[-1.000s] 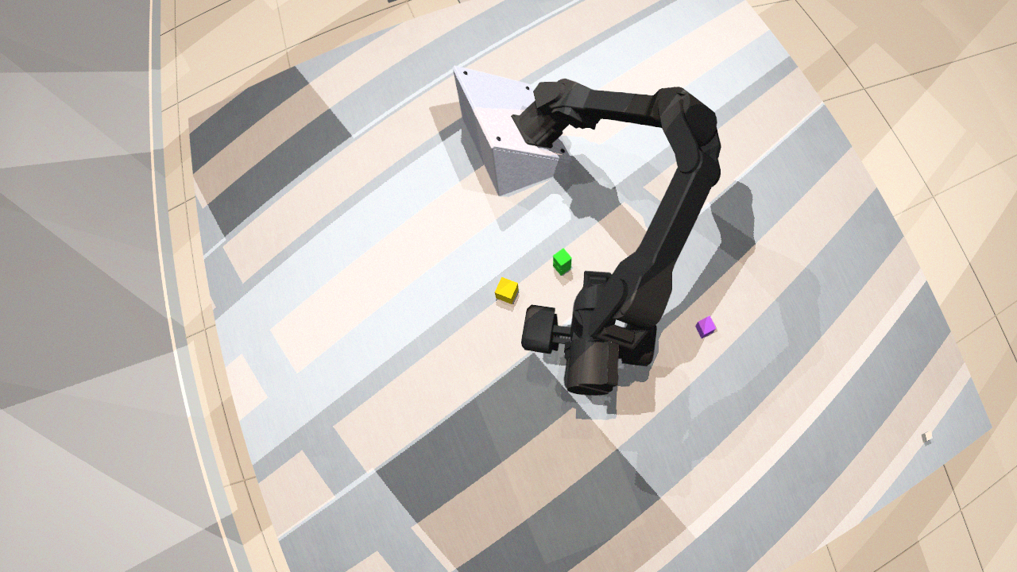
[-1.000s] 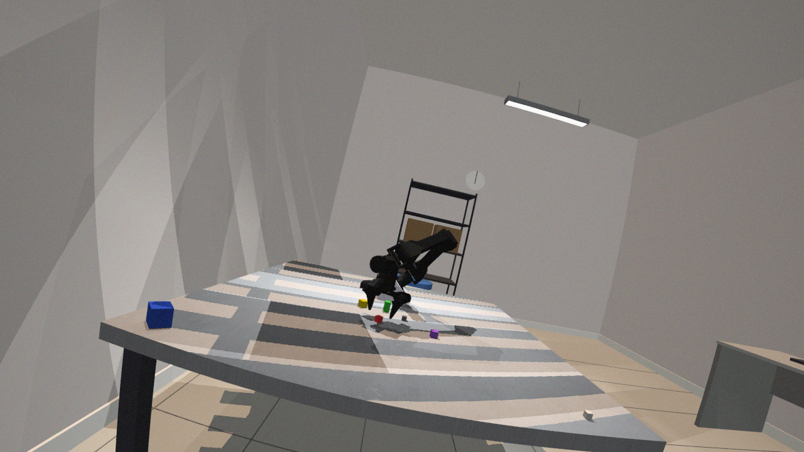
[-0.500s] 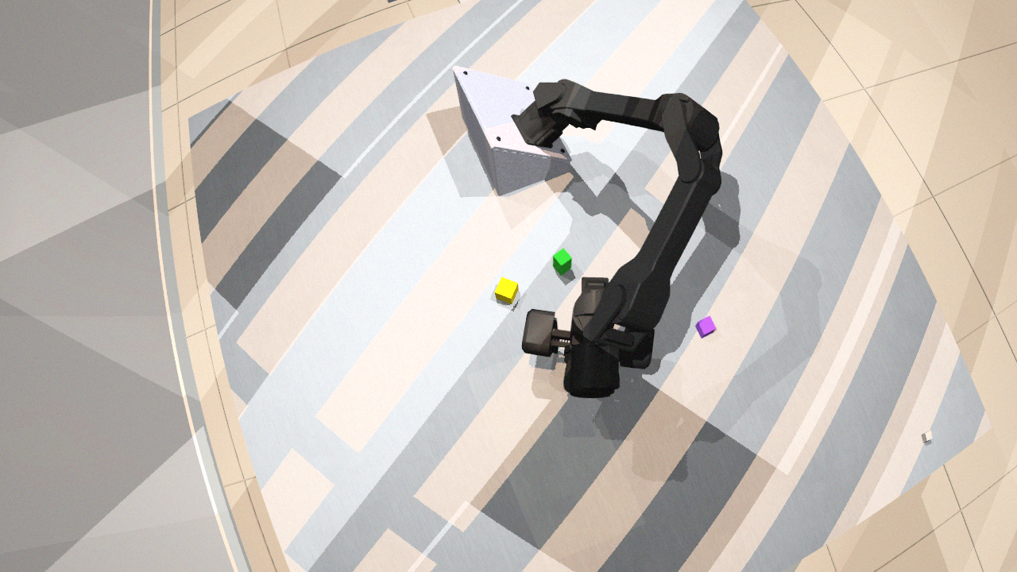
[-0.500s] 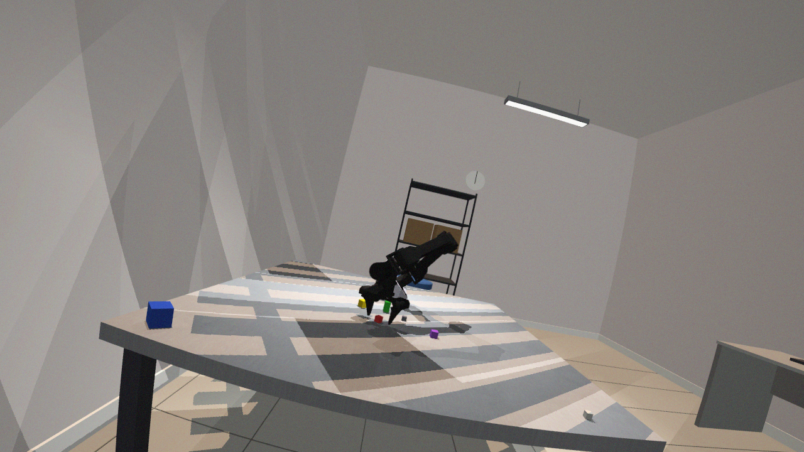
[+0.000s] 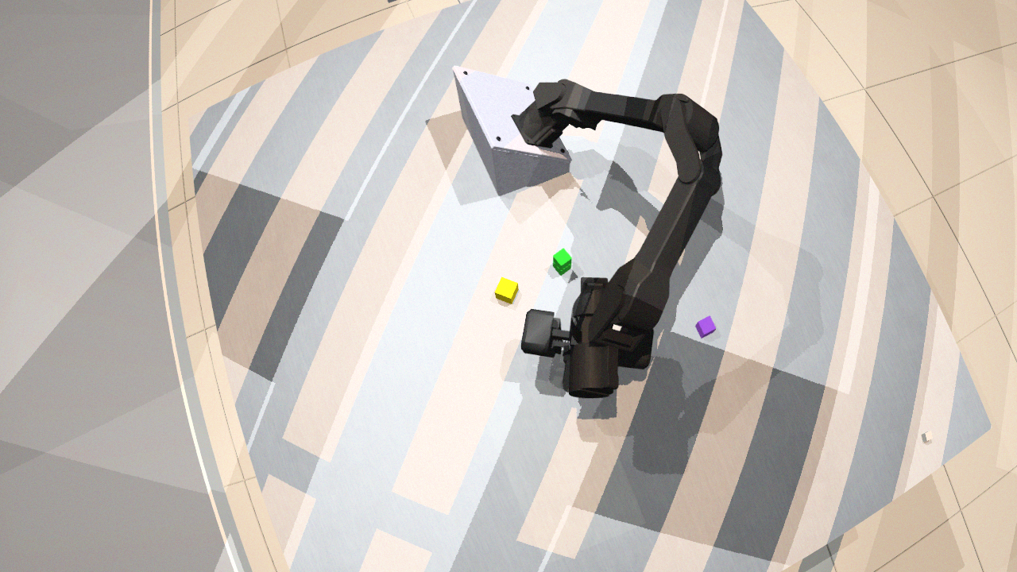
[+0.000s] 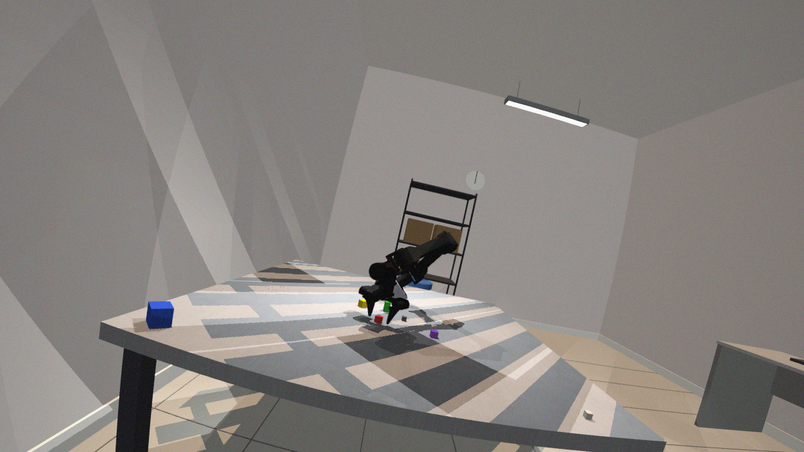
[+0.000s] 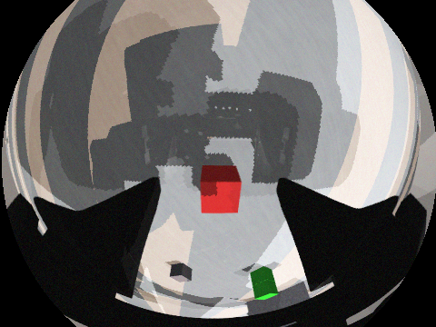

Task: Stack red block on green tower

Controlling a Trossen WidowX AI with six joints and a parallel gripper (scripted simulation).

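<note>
My gripper tip is right at the red block. The rest, counted from my gripper tip: yellow cube 140 mm behind, 70 mm to the right, 10 mm above; then purple cube 50 mm ahead, 200 mm to the left, 10 mm above; then blue cube 400 mm ahead, 520 mm to the right, 20 mm above.
</note>
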